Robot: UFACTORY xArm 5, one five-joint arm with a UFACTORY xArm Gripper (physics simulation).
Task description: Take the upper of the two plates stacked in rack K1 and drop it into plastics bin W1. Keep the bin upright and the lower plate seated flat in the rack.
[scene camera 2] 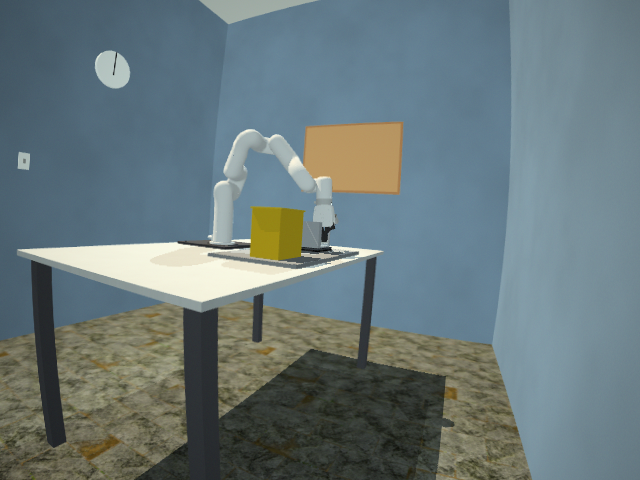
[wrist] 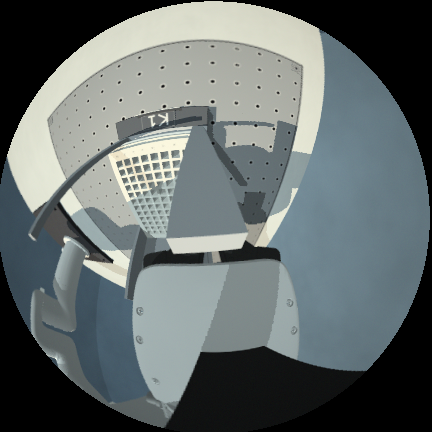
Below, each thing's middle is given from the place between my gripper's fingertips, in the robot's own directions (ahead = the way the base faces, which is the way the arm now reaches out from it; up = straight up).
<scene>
Right now my hand is 380 mm to the left of the yellow plastics bin W1 (scene camera 2: 276, 233), 40 mm below it and 40 mm past it.
</scene>
